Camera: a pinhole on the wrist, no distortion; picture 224 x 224 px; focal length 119.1 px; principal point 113.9 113.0 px. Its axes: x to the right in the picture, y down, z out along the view. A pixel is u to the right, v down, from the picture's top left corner.
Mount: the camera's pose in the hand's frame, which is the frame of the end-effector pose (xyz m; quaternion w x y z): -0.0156 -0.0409 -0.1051 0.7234 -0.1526 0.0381 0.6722
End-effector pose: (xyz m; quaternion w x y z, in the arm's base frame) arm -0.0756 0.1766 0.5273 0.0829 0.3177 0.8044 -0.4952
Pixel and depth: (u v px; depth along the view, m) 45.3 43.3 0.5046
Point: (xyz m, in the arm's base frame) -0.4186 -0.2352 0.3491
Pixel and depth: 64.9 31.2 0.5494
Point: -0.4469 -0.2129 0.2413
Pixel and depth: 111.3 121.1 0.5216
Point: 0.0104 -0.1801 0.3250
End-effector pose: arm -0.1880 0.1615 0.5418 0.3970 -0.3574 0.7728 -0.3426
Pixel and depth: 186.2 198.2 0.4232
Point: 0.0230 0.5800 0.3181
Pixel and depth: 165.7 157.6 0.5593
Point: 0.1152 0.4954 0.2096
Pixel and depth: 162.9 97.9 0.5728
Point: 0.0559 0.2444 0.0944
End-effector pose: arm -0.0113 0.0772 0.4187 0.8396 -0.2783 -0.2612 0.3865
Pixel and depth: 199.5 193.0 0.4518
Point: -0.5392 0.0712 0.1998
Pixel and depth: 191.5 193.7 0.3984
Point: -0.4614 0.0485 0.2404
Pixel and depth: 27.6 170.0 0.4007
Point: -0.2830 -0.1798 0.7143
